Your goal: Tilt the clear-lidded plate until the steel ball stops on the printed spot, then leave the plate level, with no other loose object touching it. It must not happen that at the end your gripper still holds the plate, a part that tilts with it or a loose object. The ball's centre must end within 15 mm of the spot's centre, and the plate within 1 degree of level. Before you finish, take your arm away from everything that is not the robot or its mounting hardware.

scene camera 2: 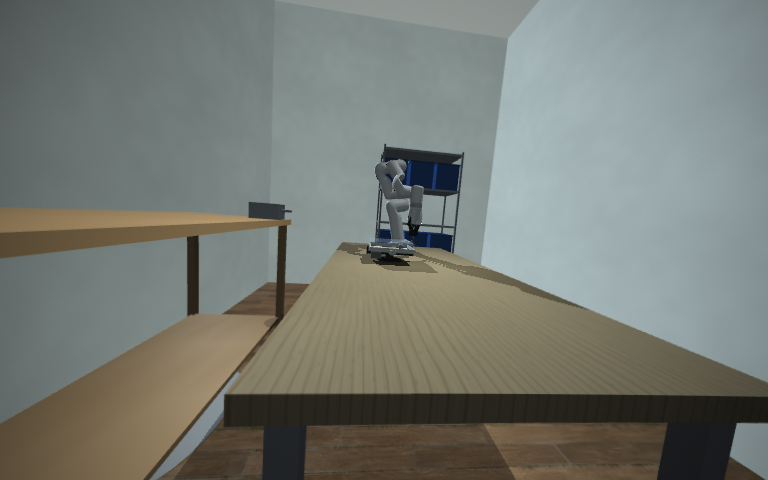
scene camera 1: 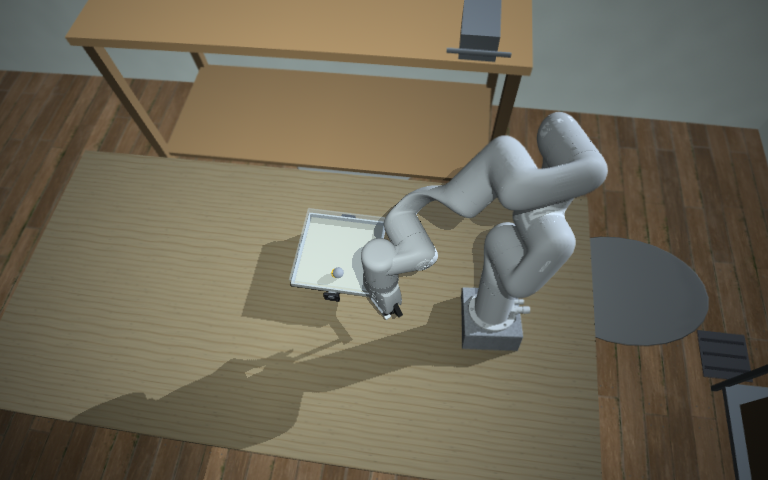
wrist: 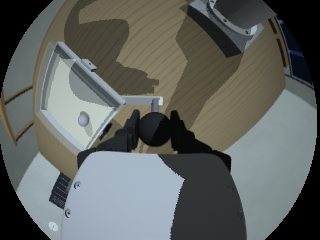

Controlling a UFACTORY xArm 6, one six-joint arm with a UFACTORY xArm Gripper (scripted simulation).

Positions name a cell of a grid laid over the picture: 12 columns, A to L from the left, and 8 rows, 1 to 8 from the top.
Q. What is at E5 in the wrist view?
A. My gripper.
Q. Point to a clear-lidded plate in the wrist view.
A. C4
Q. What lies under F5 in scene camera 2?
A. A clear-lidded plate.
